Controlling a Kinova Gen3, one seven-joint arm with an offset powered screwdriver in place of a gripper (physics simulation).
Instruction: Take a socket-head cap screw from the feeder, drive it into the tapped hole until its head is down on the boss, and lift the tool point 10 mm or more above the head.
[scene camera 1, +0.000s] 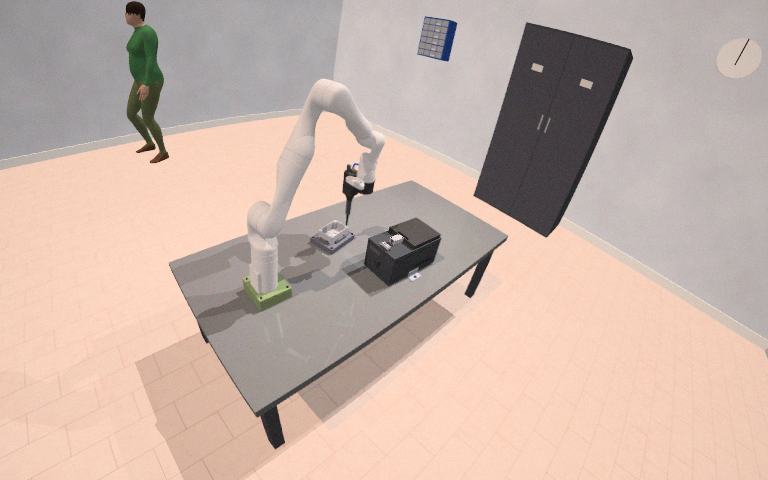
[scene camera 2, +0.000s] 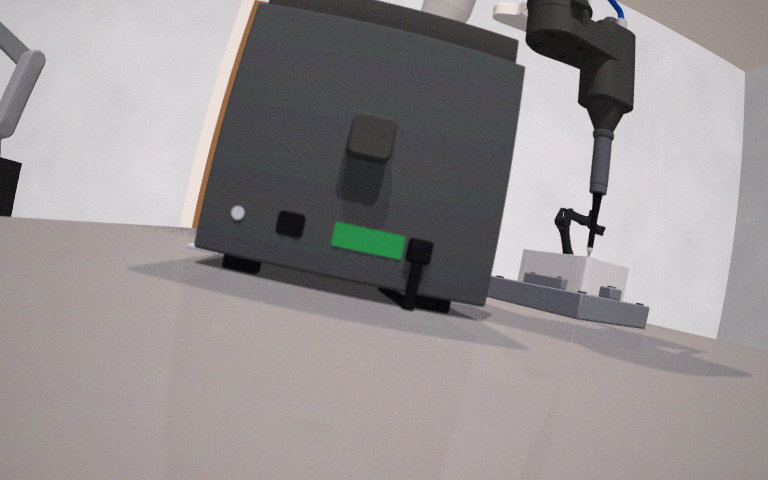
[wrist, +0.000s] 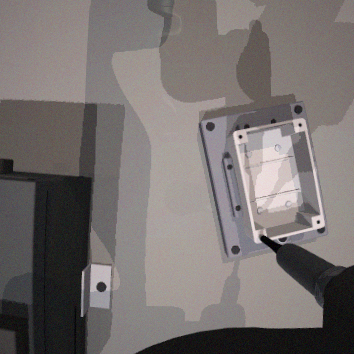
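The black powered screwdriver (scene camera 1: 347, 223) (scene camera 2: 590, 247) (wrist: 264, 238) points down at a corner boss of the pale open housing (scene camera 1: 326, 238) (scene camera 2: 552, 266) (wrist: 246, 190). A small light screw (scene camera 2: 589, 251) shows at its bit tip in scene camera 2, upright, with its lower end at about the housing's top edge. Whether the screw is in the hole cannot be told. In the wrist view the bit covers the near-left boss and its hole. The other corner bosses show dark holes. The black screw feeder (scene camera 1: 390, 261) (scene camera 2: 305, 84) (wrist: 64, 225) stands beside the housing.
The housing sits on a grey fixture plate (scene camera 1: 330, 247) (scene camera 2: 611, 314) (wrist: 214, 175) with bolts and side blocks. A metal bracket (scene camera 1: 414, 275) (wrist: 101, 286) is at the feeder's side. The table (scene camera 1: 317, 339) carries the arm's green base (scene camera 1: 271, 298). A person (scene camera 1: 144, 62) stands beyond the table.
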